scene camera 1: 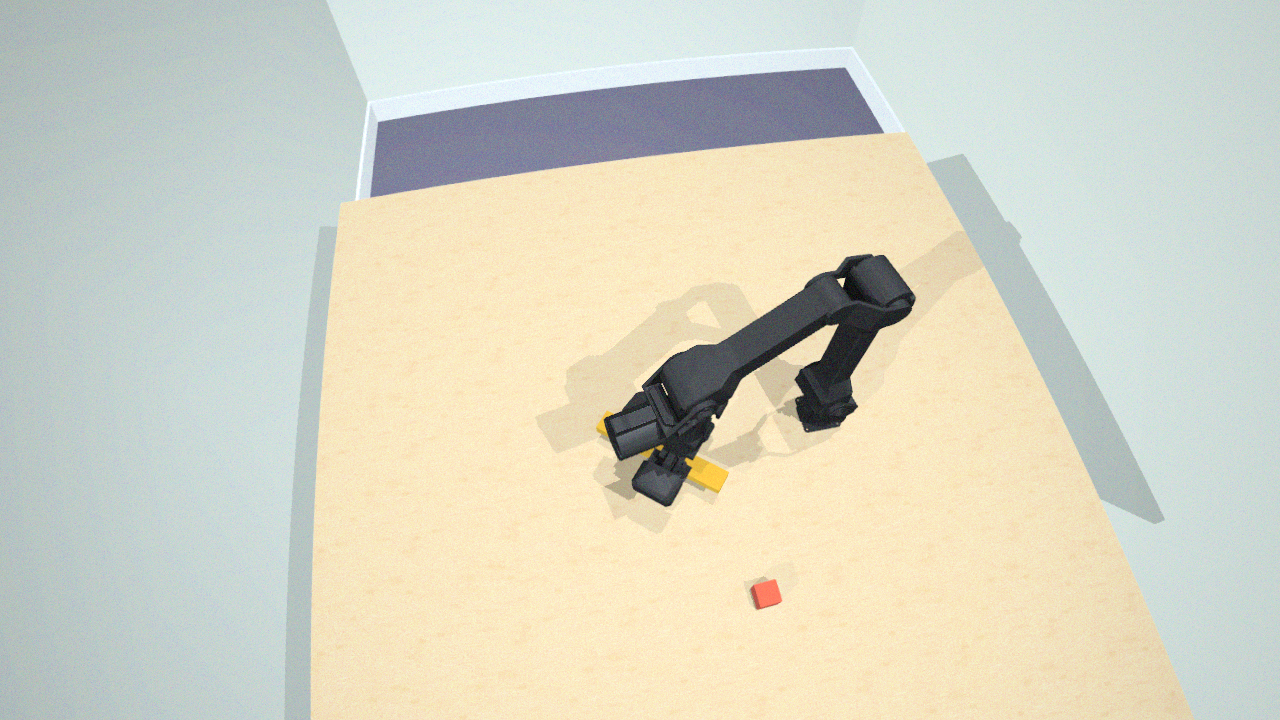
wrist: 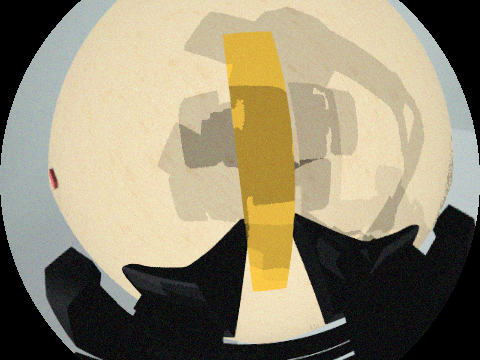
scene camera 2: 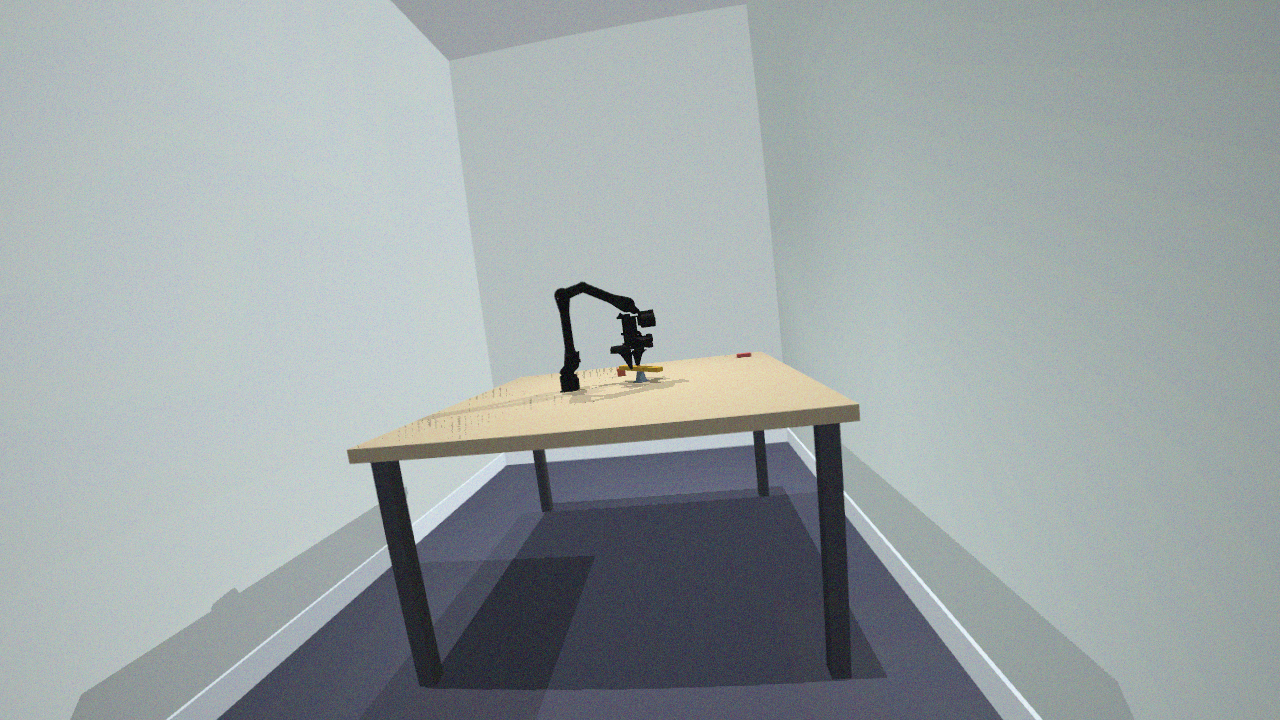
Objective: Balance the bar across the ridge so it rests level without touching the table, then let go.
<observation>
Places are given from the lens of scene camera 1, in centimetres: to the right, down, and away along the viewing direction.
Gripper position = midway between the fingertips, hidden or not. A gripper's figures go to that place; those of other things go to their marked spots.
gripper [scene camera 1: 678, 460]: 6, 15, 95
yellow bar [scene camera 1: 704, 473]: 10, 17, 93
</observation>
